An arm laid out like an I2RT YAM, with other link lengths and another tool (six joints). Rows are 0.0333 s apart.
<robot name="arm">
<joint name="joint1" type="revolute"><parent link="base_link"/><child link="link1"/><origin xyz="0.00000 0.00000 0.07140"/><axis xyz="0 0 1"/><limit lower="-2.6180" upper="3.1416"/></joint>
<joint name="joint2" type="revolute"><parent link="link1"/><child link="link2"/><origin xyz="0.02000 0.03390 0.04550"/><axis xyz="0 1 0"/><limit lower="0.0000" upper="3.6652"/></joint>
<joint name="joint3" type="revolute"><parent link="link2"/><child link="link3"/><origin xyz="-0.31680 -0.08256 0.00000"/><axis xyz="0 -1 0"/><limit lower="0.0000" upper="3.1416"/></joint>
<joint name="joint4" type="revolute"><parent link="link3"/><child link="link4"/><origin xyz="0.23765 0.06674 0.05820"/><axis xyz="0 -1 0"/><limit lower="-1.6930" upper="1.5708"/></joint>
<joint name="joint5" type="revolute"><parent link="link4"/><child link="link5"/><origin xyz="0.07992 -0.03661 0.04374"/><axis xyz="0 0 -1"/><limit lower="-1.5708" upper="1.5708"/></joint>
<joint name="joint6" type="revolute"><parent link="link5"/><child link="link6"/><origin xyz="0.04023 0.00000 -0.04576"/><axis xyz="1 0 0"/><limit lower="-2.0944" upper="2.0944"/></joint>
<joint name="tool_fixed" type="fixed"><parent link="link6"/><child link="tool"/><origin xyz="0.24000 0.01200 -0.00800" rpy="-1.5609 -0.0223 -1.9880"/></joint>
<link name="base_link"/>
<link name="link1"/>
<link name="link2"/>
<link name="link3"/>
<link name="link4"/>
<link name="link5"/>
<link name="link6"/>
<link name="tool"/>
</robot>
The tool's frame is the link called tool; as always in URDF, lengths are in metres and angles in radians.
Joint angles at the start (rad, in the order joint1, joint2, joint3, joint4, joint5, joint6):
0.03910, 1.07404, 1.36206, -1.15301, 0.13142, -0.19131
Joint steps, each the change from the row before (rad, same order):
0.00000, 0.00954, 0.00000, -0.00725, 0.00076, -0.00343
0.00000, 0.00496, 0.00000, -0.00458, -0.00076, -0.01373
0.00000, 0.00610, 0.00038, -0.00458, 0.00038, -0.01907
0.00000, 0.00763, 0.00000, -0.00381, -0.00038, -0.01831
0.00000, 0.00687, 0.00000, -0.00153, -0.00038, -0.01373
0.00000, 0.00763, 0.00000, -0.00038, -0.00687, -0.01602
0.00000, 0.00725, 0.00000, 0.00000, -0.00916, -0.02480
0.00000, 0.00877, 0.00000, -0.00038, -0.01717, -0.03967
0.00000, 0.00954, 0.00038, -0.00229, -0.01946, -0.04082
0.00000, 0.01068, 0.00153, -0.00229, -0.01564, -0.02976
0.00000, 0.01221, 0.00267, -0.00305, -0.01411, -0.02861
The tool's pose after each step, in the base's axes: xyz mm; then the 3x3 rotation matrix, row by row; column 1 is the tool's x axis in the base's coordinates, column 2 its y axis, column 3 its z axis. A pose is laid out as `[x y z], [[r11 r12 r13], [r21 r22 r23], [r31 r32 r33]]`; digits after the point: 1 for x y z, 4 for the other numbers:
[304.6 -33.4 233.2], [[-0.1441 -0.7626 0.6306], [-0.8375 -0.2455 -0.4882], [0.5271 -0.5985 -0.6033]]
[303.7 -33.4 230.7], [[-0.1290 -0.7664 0.6293], [-0.8345 -0.2589 -0.4863], [0.5357 -0.5879 -0.6061]]
[303.0 -33.7 228.1], [[-0.1102 -0.7696 0.6289], [-0.8294 -0.2774 -0.4848], [0.5476 -0.5751 -0.6078]]
[302.6 -33.8 225.1], [[-0.0908 -0.7731 0.6278], [-0.8246 -0.2951 -0.4827], [0.5584 -0.5615 -0.6107]]
[302.8 -33.9 222.7], [[-0.0761 -0.7753 0.6270], [-0.8208 -0.3083 -0.4809], [0.5661 -0.5513 -0.6129]]
[303.4 -32.1 220.3], [[-0.0567 -0.7753 0.6290], [-0.8194 -0.3238 -0.4730], [0.5704 -0.5422 -0.6169]]
[303.9 -29.8 218.0], [[-0.0304 -0.7722 0.6347], [-0.8161 -0.3475 -0.4618], [0.5772 -0.5320 -0.6196]]
[304.4 -25.4 214.9], [[0.0113 -0.7636 0.6455], [-0.8107 -0.3849 -0.4411], [0.5853 -0.5184 -0.6235]]
[304.4 -20.4 211.5], [[0.0558 -0.7532 0.6554], [-0.8043 -0.4228 -0.4174], [0.5915 -0.5038 -0.6295]]
[304.8 -16.4 208.4], [[0.0905 -0.7453 0.6605], [-0.7992 -0.4501 -0.3985], [0.5943 -0.4918 -0.6364]]
[305.2 -12.8 205.3], [[0.1239 -0.7375 0.6638], [-0.7928 -0.4759 -0.3807], [0.5967 -0.4791 -0.6437]]

